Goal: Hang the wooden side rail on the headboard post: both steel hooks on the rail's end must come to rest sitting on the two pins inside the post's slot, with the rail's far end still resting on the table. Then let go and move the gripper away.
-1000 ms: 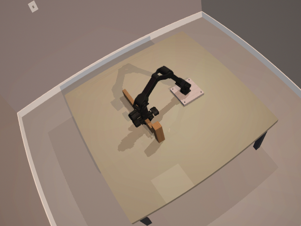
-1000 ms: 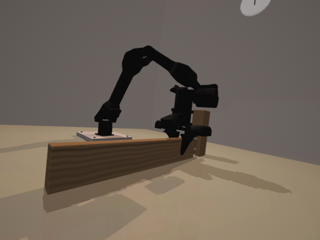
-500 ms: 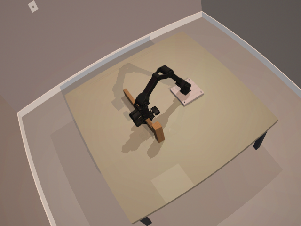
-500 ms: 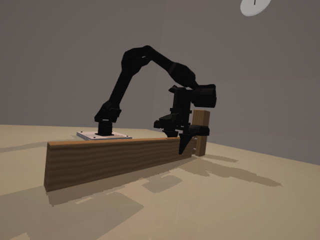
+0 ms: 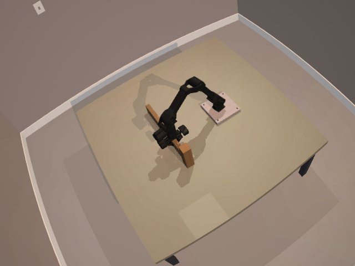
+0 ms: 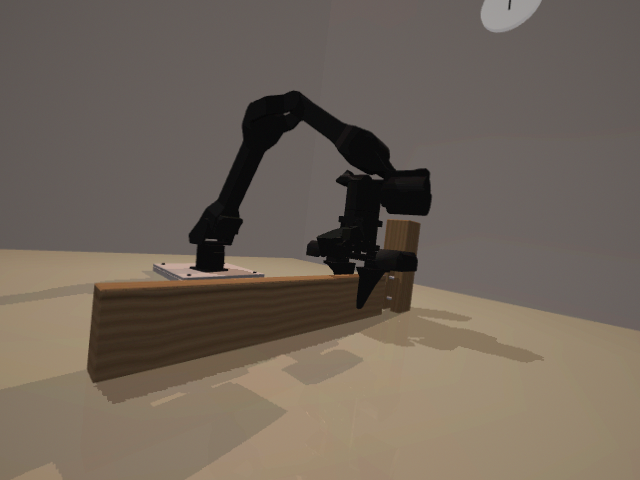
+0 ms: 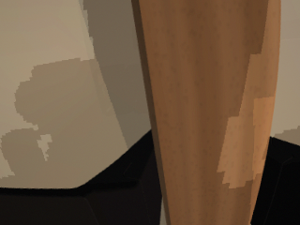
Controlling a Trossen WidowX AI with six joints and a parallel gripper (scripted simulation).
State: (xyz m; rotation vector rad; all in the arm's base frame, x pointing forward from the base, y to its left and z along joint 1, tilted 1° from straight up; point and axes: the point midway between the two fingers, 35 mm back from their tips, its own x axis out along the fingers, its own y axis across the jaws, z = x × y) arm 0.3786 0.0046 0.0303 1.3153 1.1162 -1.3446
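Right now my gripper tip is 2 cm short of the headboard post, 14 cm to the right of it and 6 cm below it.
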